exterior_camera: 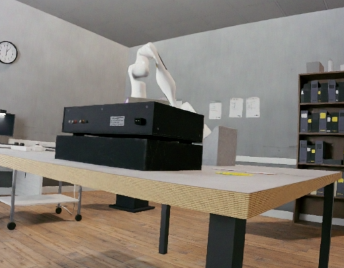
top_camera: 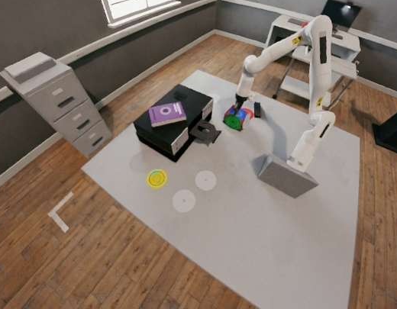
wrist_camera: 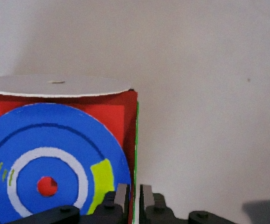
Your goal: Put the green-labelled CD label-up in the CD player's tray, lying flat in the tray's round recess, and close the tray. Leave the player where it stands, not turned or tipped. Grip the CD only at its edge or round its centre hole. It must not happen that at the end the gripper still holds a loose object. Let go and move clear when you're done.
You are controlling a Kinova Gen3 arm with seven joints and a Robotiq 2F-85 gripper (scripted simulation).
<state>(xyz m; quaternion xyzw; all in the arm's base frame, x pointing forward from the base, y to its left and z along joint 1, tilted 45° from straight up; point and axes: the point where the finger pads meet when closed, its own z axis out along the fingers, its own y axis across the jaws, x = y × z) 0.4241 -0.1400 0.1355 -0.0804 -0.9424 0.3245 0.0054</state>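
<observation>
The CD lies 10 mm to the left of my hand and 80 mm below it. Round my hand: purple book (330 mm ahead, 280 mm to the left, 60 mm above); then black block (110 mm behind, 260 mm to the right, 130 mm below).
</observation>
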